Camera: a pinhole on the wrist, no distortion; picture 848 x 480 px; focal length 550.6 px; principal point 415.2 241.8 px. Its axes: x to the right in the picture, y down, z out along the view. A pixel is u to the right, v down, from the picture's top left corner.
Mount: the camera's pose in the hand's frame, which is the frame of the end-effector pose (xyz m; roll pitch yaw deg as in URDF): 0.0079 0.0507 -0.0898 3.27 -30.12 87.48
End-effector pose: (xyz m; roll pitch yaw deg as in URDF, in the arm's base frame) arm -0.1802 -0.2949 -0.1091 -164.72 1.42 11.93
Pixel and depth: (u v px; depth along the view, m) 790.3 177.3 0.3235
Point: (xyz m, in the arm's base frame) -0.1244 -0.2795 -0.4189
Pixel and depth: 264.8 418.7 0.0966
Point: -0.2030 -0.2846 -0.0858
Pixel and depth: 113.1 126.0 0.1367
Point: -0.1577 -0.2109 -0.0777
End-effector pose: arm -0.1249 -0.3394 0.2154 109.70 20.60 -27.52
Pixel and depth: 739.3 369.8 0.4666
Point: -0.4250 -0.6884 0.1458
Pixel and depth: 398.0 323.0 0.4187
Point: -0.3262 -0.4546 -0.0054
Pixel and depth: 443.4 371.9 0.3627
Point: -0.3221 -0.4448 0.0625
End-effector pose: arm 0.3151 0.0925 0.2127 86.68 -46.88 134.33
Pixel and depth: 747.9 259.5 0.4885
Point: 0.6912 0.3896 0.2879
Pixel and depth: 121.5 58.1 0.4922
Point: 0.1755 0.5499 0.0603
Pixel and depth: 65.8 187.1 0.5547
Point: 0.1888 0.5659 -0.0926
